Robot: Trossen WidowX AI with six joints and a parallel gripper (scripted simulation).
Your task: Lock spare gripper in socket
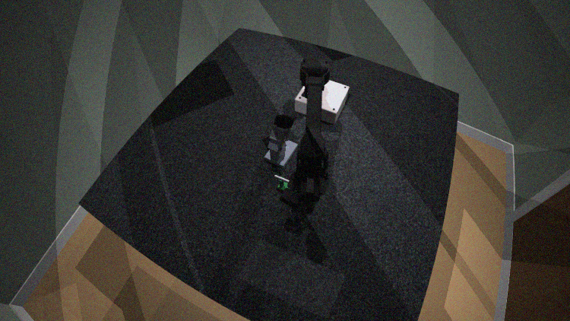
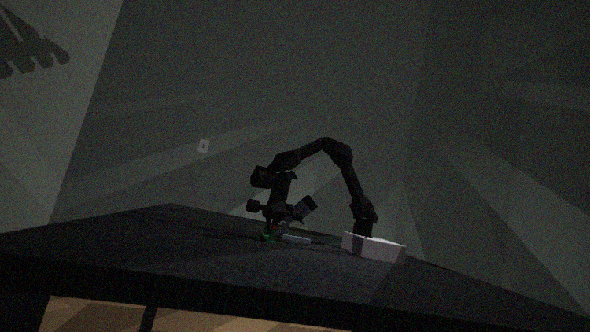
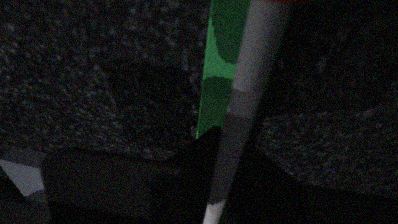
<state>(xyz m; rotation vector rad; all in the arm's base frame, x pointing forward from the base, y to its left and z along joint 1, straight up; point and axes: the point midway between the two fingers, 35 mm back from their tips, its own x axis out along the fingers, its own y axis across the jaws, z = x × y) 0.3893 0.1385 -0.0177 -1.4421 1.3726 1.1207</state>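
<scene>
The green pad lies 1 cm to the left of my gripper tip and 1 cm above it. From my gripper tip the other things lie so: socket (10 cm behind, 12 cm to the right, 4 cm above); then spare gripper (12 cm behind, 12 cm to the right, 10 cm above).
</scene>
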